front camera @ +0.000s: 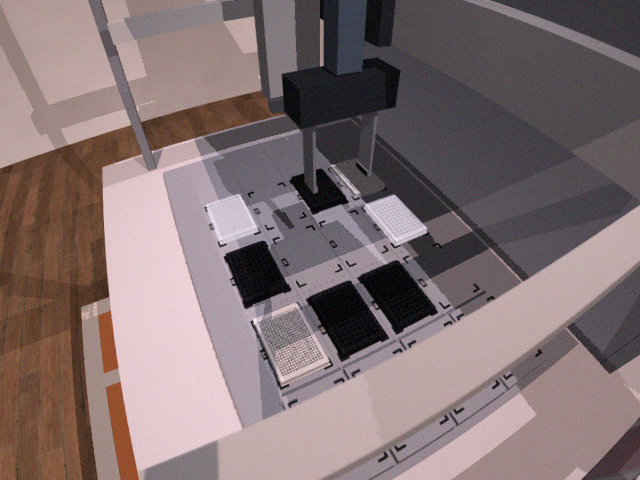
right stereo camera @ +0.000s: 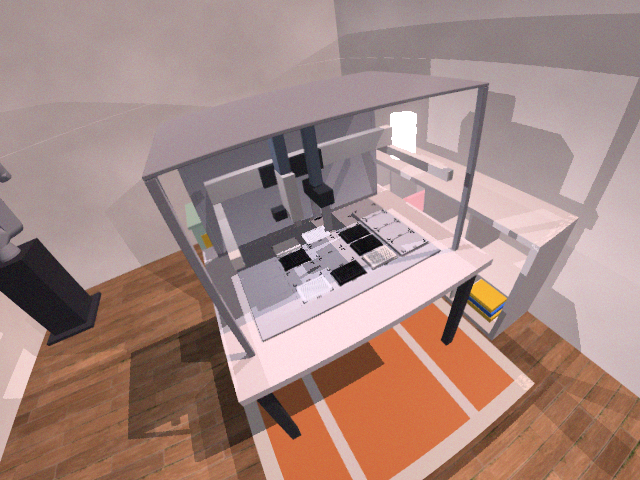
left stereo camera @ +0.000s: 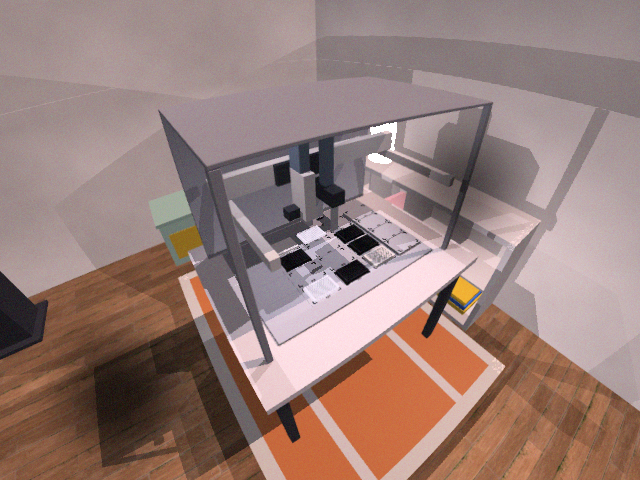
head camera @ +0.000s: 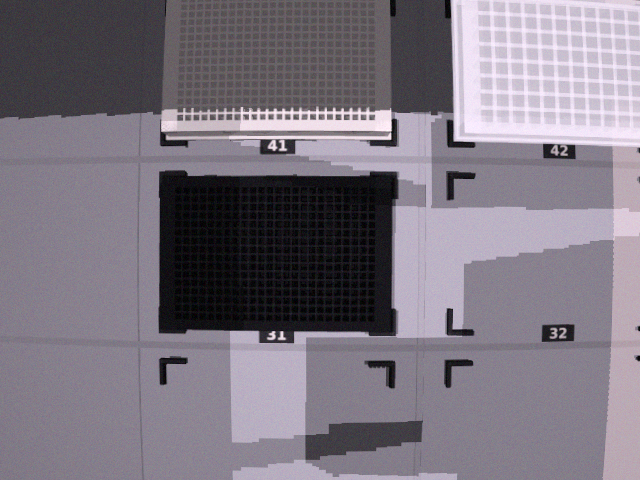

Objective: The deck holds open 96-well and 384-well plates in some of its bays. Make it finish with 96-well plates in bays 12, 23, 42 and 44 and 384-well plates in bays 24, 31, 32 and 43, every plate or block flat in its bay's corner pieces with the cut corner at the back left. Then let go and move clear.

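Frame: origin at the robot's base, x right, y ahead, z up, level; centimetres.
Where they show: gripper, fingertip midpoint: (front camera: 338, 178) (right stereo camera: 323, 224) (left stereo camera: 326, 224); robot's base, link origin: (front camera: 206, 208) (right stereo camera: 304, 303) (left stereo camera: 314, 303).
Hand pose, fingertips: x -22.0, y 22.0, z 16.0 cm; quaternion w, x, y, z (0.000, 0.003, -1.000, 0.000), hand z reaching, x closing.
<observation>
Things, the pixels of their centre, and the offset from my fingertips. "*": a spot on its surface instead.
- black 384-well plate, body centre: (head camera: 275, 253) (front camera: 317, 189) (left stereo camera: 294, 259) (right stereo camera: 294, 259) dx -3.7, dy -15.6, dz -15.3 cm
- pale 384-well plate, body centre: (head camera: 277, 61) (front camera: 356, 176) (left stereo camera: 283, 247) (right stereo camera: 286, 246) dx -14.4, dy -15.6, dz -15.3 cm
- white 96-well plate, body centre: (head camera: 563, 68) (front camera: 394, 218) (left stereo camera: 311, 234) (right stereo camera: 315, 234) dx -14.4, dy +0.8, dz -15.3 cm
- bay 13 cream plate, body centre: (front camera: 289, 341) (right stereo camera: 379, 256) (left stereo camera: 379, 256) dx +17.7, dy +17.2, dz -15.3 cm
- bay 12 plate, body centre: (front camera: 255, 271) (right stereo camera: 348, 271) (left stereo camera: 352, 271) dx +17.7, dy +0.8, dz -15.3 cm
- bay 23 plate, body centre: (front camera: 346, 316) (right stereo camera: 366, 244) (left stereo camera: 363, 244) dx +7.0, dy +17.2, dz -15.3 cm
- bay 33 plate, body centre: (front camera: 397, 293) (right stereo camera: 354, 233) (left stereo camera: 349, 233) dx -3.7, dy +17.2, dz -15.3 cm
- Bay 32, surface spot: (head camera: 558, 333) * dx +0.9, dy +0.8, dz -16.0 cm
A black 384-well plate (front camera: 326, 198) (head camera: 275, 253) lies in bay 31. A pale 384-well plate (front camera: 345, 181) (head camera: 276, 62) lies in bay 41, a white 96-well plate (front camera: 395, 218) (head camera: 558, 67) in bay 42. Fine-gridded light plates fill bay 11 (white plate (front camera: 232, 217)) and bay 13 (cream plate (front camera: 292, 343)). Coarser-looking black plates lie in bay 12 (plate (front camera: 256, 272)), bay 23 (plate (front camera: 347, 318)) and bay 33 (plate (front camera: 397, 295)). Cut corners are too small to tell. My gripper (front camera: 338, 181) is open and empty, raised above the deck, its jaws wide apart; the exact bay below is unclear.
Bay 32 (head camera: 558, 333) holds no plate. The parked pipetting stage (left stereo camera: 305, 196) (right stereo camera: 289, 196) hangs beside the gripper column. A pale beam (front camera: 439, 351) crosses the front camera's view and hides part of the deck. Frame posts (left stereo camera: 237, 268) stand at the corners.
</observation>
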